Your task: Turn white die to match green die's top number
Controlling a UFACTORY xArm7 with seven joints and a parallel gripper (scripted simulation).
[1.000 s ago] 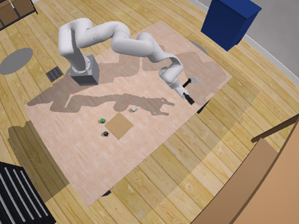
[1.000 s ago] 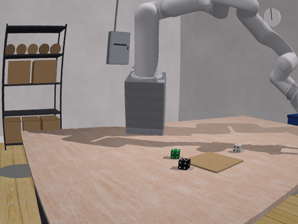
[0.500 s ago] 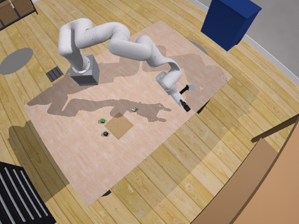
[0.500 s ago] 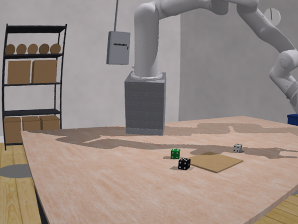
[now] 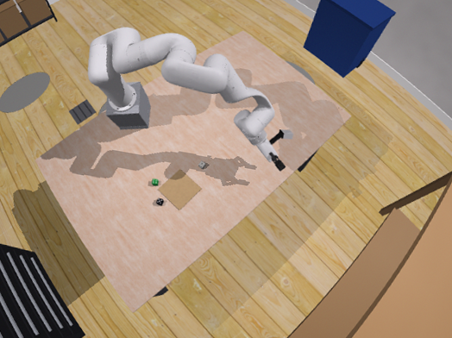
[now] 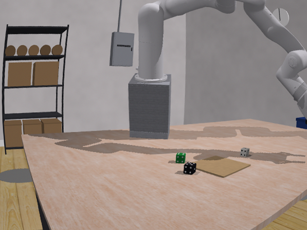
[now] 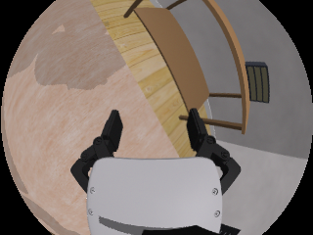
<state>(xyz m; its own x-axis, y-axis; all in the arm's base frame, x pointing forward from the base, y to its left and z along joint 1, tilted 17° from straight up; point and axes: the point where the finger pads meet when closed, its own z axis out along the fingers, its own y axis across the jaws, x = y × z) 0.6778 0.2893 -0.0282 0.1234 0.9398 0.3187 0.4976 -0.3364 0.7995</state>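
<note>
Right now the black die is 460 mm to the right of my hand, 270 mm behind it and 100 mm below it. The rest, counted from my hand: green die: 410 mm to the right, 350 mm behind, 100 mm below; brown mat: 360 mm to the right, 250 mm behind, 110 mm below; white die: 260 mm behind, 200 mm to the right, 100 mm below.
</note>
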